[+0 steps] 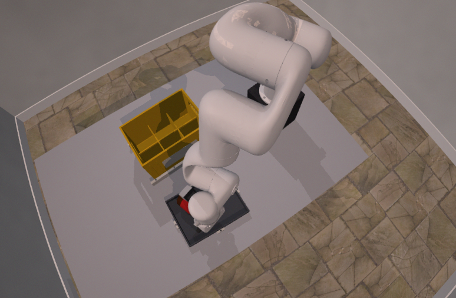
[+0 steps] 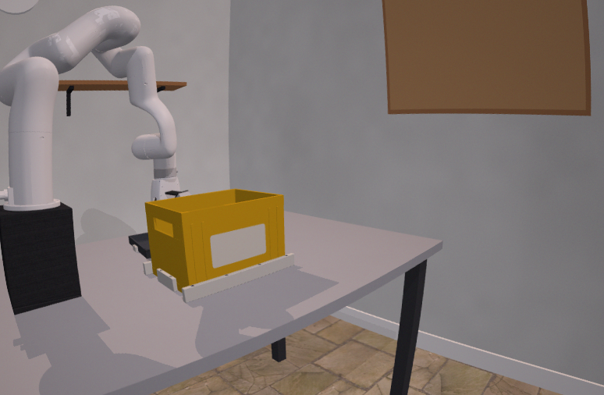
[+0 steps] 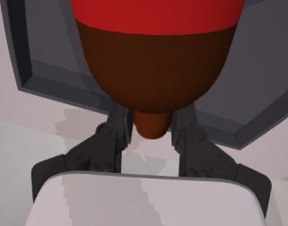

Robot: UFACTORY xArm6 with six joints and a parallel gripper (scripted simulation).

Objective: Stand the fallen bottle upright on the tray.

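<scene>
Right now my hand is 20 mm short of the brown bottle, 50 mm to the left of it and 10 mm above it. Round my hand: yellow crate 20 mm behind, 350 mm to the right, 30 mm above; dark tray 10 mm behind, 50 mm to the right, 40 mm below.
</scene>
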